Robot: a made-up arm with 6 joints.
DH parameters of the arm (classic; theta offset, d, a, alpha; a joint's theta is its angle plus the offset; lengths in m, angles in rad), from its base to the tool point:
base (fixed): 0 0.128 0 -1.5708
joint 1: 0 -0.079 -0.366 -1.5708
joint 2: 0 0.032 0.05 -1.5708
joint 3: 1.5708 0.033 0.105 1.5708
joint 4: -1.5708 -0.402 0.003 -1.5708
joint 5: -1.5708 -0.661 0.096 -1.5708
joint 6: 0 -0.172 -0.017 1.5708
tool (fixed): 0 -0.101 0 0
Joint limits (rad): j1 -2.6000..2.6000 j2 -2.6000..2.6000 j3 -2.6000..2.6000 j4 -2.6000..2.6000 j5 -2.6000..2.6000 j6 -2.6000..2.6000
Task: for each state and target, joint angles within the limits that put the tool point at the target. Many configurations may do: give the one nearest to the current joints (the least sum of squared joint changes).
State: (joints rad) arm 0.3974 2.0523 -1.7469 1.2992 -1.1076 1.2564
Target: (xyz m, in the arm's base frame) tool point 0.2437 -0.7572 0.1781
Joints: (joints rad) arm 0.5942 1.7227 -2.4784 1.7786 -1.0433 1.3403
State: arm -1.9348 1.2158 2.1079 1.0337 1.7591 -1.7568
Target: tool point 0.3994 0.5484 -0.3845
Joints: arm -1.4516 0.4590 1.8678 1.8630 1.8277 -1.8522
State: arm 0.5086 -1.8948 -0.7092 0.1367 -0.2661 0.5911
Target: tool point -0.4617 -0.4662 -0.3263
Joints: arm 0.5425 -1.9085 -0.1339 0.1856 -0.1672 0.5130
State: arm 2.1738 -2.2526 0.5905 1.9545 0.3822 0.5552
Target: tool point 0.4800 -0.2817 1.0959
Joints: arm 2.3146 -1.7130 0.7822 1.5047 0.4631 0.5679
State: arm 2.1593 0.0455 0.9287 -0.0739 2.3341 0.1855
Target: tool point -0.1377 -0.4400 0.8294
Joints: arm 2.6000 0.2896 0.6940 -0.5467 2.1321 0.3965
